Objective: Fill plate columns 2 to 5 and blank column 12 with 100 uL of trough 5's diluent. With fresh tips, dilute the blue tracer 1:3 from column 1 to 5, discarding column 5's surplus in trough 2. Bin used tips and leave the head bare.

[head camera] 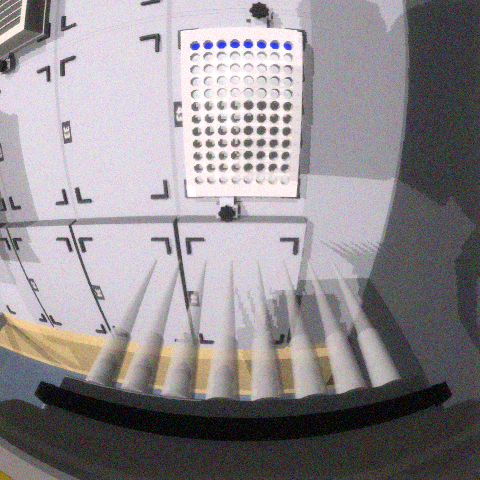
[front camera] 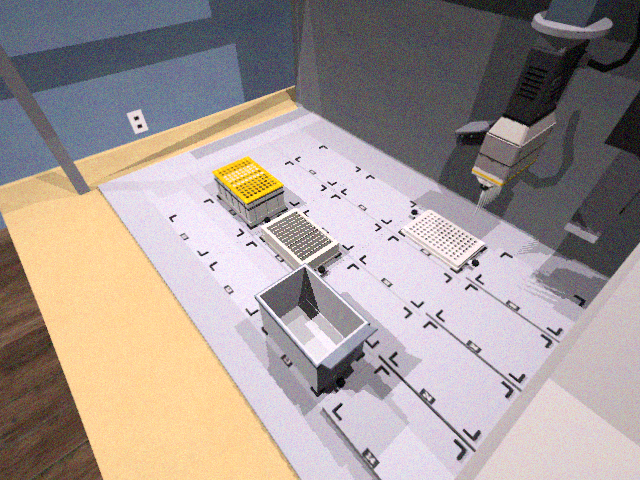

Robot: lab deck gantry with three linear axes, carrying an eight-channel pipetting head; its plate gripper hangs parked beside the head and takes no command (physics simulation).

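The white plate [front camera: 412,233] [head camera: 242,190] lies on the deck at the right rear. In the head view column 1 is blue, columns 2 to 5 and column 12 look pale, and columns 6 to 11 look dark. The pipetting head [front camera: 511,149] hangs raised behind the plate in the front view and carries eight pale tips [front camera: 483,198] [head camera: 231,315]. They are above the deck, off the plate's column 12 end. No liquid can be made out in them. The trough reservoir [front camera: 326,251] [head camera: 24,22] stands mid-deck; its liquids cannot be told. The parked plate gripper cannot be made out.
A yellow-topped tip rack [front camera: 267,206] stands behind the reservoir at the left. A deep grey waste bin [front camera: 289,343] stands in front of it. Black clamp knobs [front camera: 475,262] [head camera: 227,212] sit at the plate's ends. A dark wall runs along the deck's rear.
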